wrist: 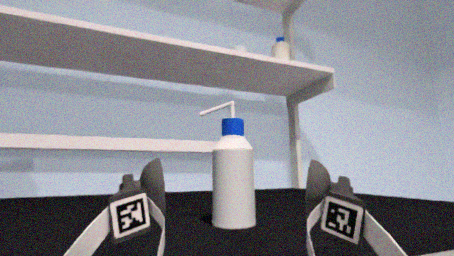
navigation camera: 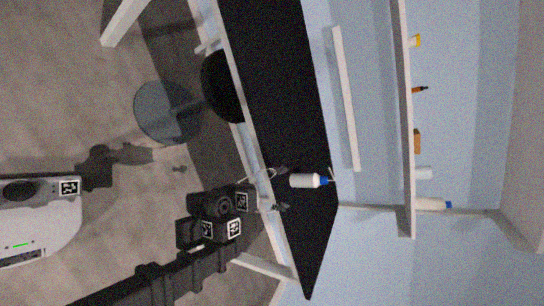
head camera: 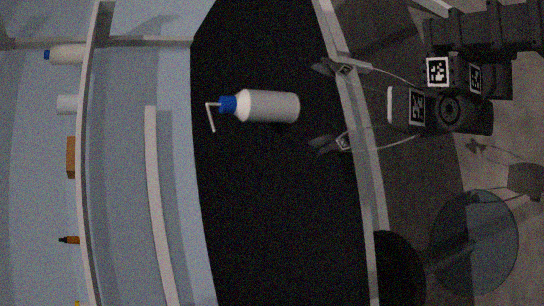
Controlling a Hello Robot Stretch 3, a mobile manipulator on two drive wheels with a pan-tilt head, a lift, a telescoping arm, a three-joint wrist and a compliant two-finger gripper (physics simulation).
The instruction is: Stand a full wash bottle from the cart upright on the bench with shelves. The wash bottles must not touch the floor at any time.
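Places are measured from the robot's base along level axes (x ahead, y left, z up), in metres.
Where they show: gripper, fingertip midpoint: [navigation camera: 287, 186] [head camera: 312, 104]; robot's base, link origin: [navigation camera: 20, 190].
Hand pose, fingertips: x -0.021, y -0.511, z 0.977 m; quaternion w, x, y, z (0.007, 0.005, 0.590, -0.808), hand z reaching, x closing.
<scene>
Things, the pixels of their top centre, and the offset from my fingertips. Level surfaces: height alone.
- white wash bottle, top centre: [head camera: 204, 109] [navigation camera: 335, 177] dx +0.011, dy -0.163, dz +0.111 m
- bench, surface height: dz -0.063 m
- blue-capped bottle, top centre: [head camera: 44, 54] [navigation camera: 450, 204] dx -0.204, dy -0.776, dz +0.572 m
- white container, top centre: [head camera: 58, 104] [navigation camera: 430, 172] dx -0.022, dy -0.701, dz +0.484 m
- brown box, top centre: [head camera: 67, 157] [navigation camera: 418, 141] dx +0.144, dy -0.619, dz +0.434 m
- small orange bottle, top centre: [head camera: 58, 239] [navigation camera: 428, 87] dx +0.392, dy -0.566, dz +0.486 m
A white wash bottle [head camera: 270, 106] [navigation camera: 304, 180] [wrist: 233, 187] with a blue cap and a bent spout stands upright on the black top of the bench [head camera: 280, 210] [navigation camera: 280, 100] [wrist: 185, 212]. My gripper [head camera: 327, 105] [navigation camera: 281, 188] [wrist: 234, 179] is open and empty, with its fingers wide apart. It is drawn back from the bottle, at the bench's front edge, and does not touch it. In the wrist view the bottle shows centred between and beyond the fingers. The cart does not show in these views.
The upper shelf [head camera: 86, 150] [navigation camera: 406, 125] [wrist: 175, 62] holds another blue-capped bottle [head camera: 67, 54] [navigation camera: 431, 203] [wrist: 281, 50], a white container [head camera: 67, 104] [navigation camera: 423, 173], a brown box [head camera: 71, 157] [navigation camera: 417, 141] and a small orange bottle [head camera: 72, 240] [navigation camera: 418, 89]. A round black stool seat [head camera: 400, 265] [navigation camera: 220, 87] is by the front edge.
</scene>
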